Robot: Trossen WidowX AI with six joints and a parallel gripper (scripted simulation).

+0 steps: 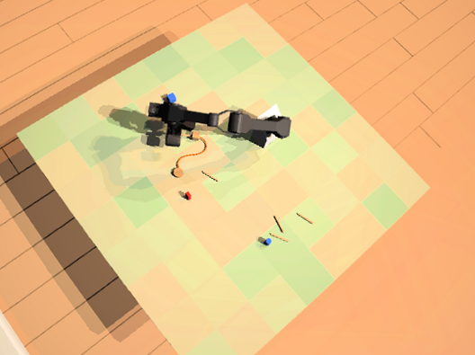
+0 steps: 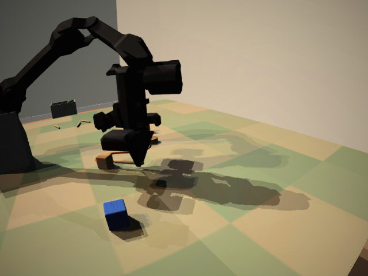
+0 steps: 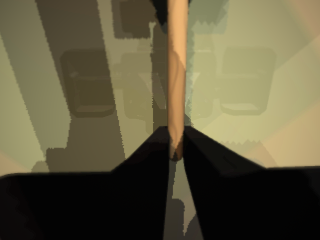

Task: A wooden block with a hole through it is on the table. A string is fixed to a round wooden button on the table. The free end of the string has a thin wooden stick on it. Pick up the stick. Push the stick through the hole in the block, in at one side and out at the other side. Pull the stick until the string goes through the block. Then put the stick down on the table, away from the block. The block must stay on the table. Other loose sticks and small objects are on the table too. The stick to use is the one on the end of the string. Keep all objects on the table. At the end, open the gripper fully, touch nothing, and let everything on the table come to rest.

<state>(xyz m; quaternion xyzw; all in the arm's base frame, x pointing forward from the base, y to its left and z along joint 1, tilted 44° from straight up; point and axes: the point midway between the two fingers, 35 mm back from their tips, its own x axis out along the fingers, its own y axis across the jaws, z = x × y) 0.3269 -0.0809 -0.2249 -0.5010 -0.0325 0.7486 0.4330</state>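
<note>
My gripper tip is now 7 cm past the wooden block, 6 cm to the right of it and 1 cm below it. The rest, counted from my gripper tip: round wooden button 8 cm ahead, 16 cm to the left; blue cube 8 cm behind, 16 cm to the right, 1 cm above; thin wooden stick 3 cm behind, 3 cm to the left, 1 cm above.
</note>
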